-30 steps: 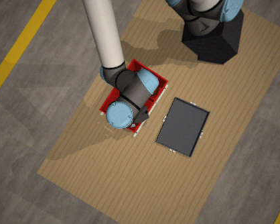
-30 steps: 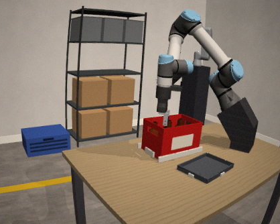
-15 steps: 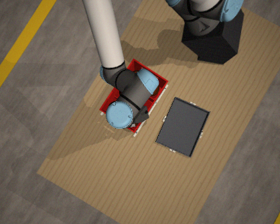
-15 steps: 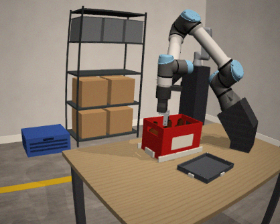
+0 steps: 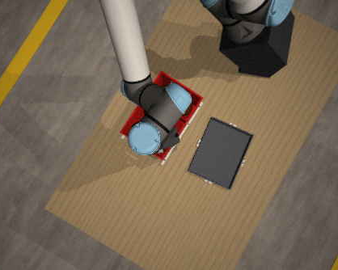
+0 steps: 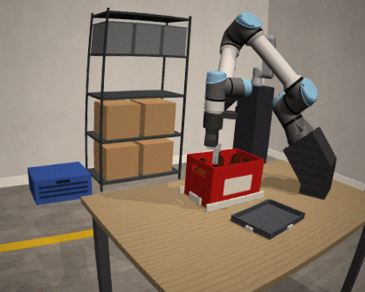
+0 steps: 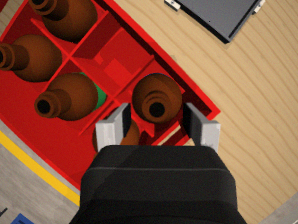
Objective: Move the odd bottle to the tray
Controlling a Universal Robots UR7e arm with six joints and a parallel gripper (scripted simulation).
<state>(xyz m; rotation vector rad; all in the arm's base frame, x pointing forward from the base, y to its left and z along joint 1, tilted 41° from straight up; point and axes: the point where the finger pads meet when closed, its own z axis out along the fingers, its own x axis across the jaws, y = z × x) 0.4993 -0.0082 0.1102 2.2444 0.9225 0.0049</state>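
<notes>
Right now the red crate is 100 mm behind my hand, 40 mm to the right of it and 110 mm below it. Also, from my hand: dark grey tray (90 mm behind, 240 mm to the left, 190 mm below).
</notes>
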